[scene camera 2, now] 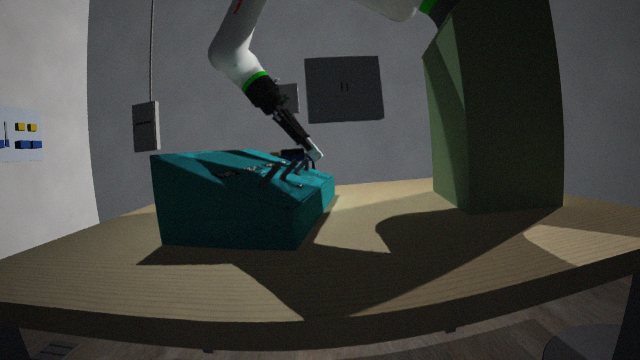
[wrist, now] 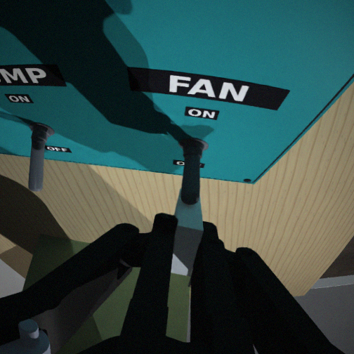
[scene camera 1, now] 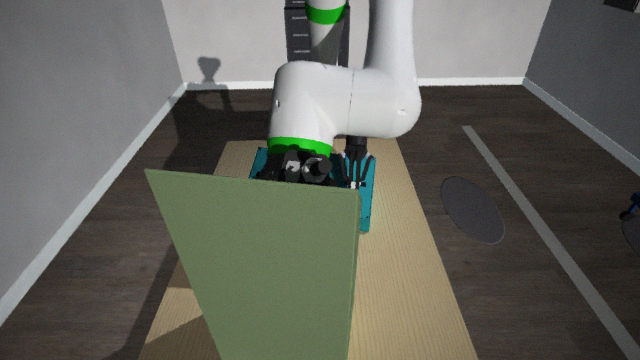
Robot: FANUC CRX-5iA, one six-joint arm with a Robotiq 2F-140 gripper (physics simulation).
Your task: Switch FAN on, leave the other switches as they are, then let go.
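Where they show: gripper, fingertip midpoint: (scene camera 2: 319, 159); arm's base, link origin: (scene camera 1: 294, 189).
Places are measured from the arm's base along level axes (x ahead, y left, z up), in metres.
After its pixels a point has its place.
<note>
The teal switch box (scene camera 1: 369, 205) @(x 0.333, y -0.345, z -0.419 m) (scene camera 2: 225, 215) @(x 0.613, y 0.064, z -0.445 m) (wrist: 280, 40) stands on the table with its sloped panel up. In the wrist view the FAN lever (wrist: 191, 172) is dark, in shadow, and leans down over the OFF label, away from the ON label (wrist: 201, 113). Left of it, a grey lever (wrist: 36, 167) under a label ending in "MP" also points down. My gripper (scene camera 1: 354, 185) (scene camera 2: 313, 152) @(x 0.340, y -0.278, z -0.383 m) (wrist: 185, 208) is shut with nothing between its fingers. Its pale fingertips are together right at the FAN lever's free end, partly behind it in the wrist view. Whether they touch is unclear.
A tall green block (scene camera 1: 270, 260) @(x -0.122, y 0.076, z -0.044 m) (scene camera 2: 510, 125) @(x 0.082, y 0.172, z -0.326 m) stands on the wooden table (scene camera 1: 405, 290) @(x 0.013, y -0.330, z -0.501 m) (scene camera 2: 100, 285) @(x 0.798, y 0.159, z -0.501 m) (wrist: 285, 225), in front of the box. It hides much of the box in scene camera 1. A grey cabinet (scene camera 2: 345, 100) is on the wall behind.
</note>
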